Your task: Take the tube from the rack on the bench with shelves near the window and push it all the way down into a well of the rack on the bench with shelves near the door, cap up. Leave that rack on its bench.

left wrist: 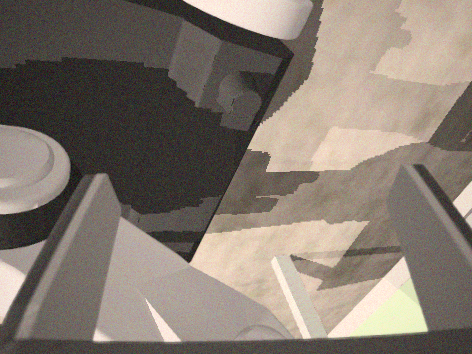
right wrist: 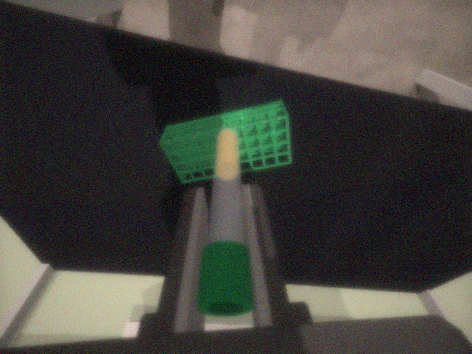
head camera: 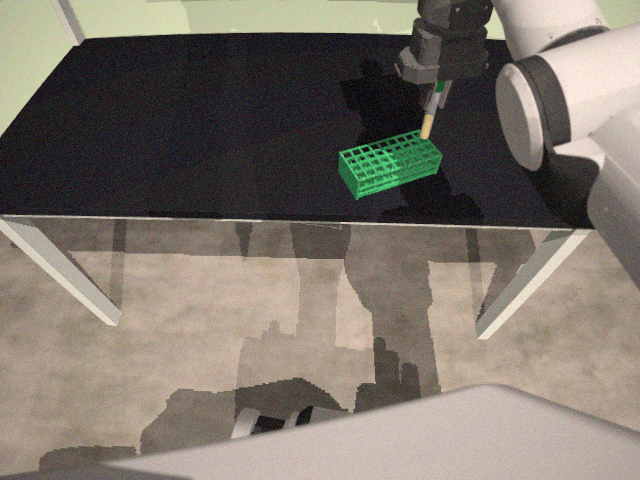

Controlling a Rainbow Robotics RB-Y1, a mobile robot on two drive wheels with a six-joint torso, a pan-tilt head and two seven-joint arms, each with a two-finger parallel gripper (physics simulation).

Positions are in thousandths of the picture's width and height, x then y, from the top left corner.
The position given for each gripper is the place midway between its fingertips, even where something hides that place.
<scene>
In view: the left gripper (left wrist: 537,530), the right gripper (head camera: 676,220), a green wire rack (head camera: 570,370) and a bench (head camera: 387,266).
The green wire rack also shows in the right wrist view (right wrist: 560,363). The right gripper shows as well in the right wrist view (right wrist: 476,561). The bench also shows in the right wrist view (right wrist: 783,572). The left wrist view does not show the green wire rack: it is out of frame.
</scene>
